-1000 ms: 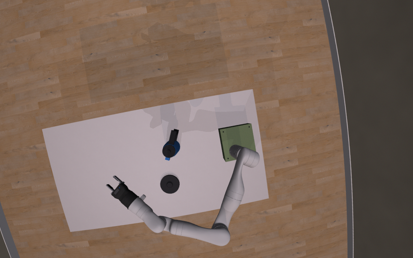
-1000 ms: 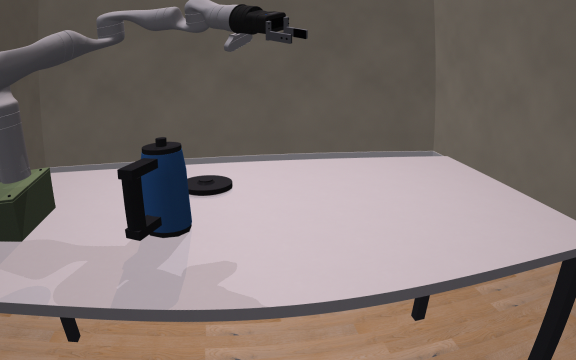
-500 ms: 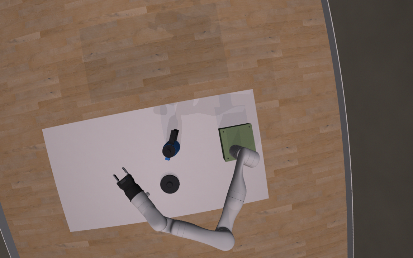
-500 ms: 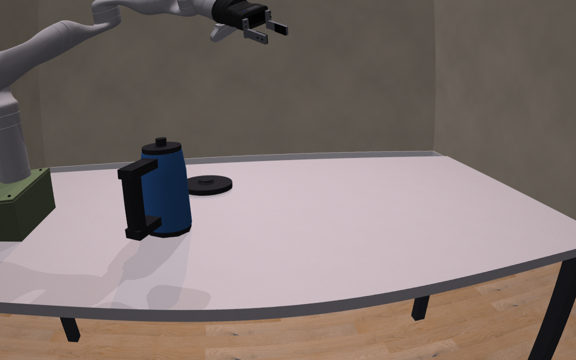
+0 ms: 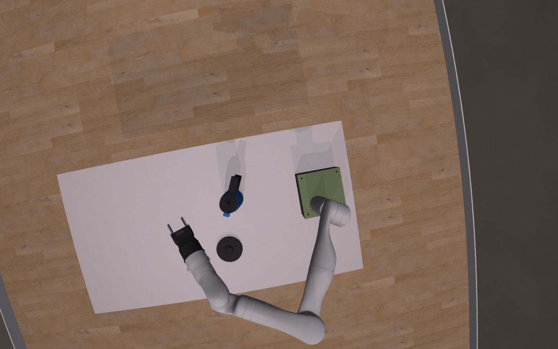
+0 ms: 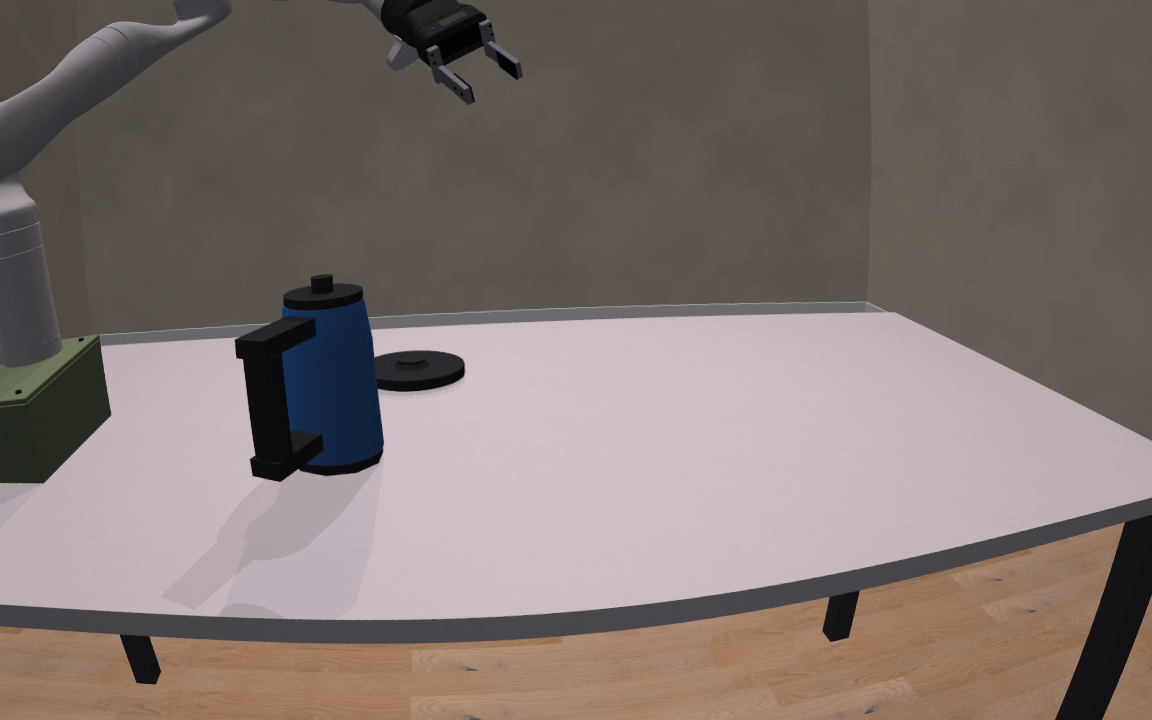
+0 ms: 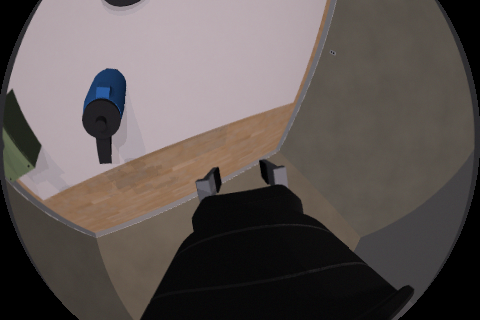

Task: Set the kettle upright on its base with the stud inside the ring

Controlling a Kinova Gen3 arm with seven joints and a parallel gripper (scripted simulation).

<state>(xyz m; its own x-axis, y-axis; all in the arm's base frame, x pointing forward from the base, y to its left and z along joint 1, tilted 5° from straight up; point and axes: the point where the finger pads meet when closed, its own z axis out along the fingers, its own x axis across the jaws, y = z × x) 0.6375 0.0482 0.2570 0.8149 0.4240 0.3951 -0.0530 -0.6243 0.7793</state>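
Right now the blue kettle is 17 cm behind my hand, 8 cm to the right of it and 30 cm below it. Also, from my hand: round black base: 14 cm behind, 25 cm to the left, 38 cm below.
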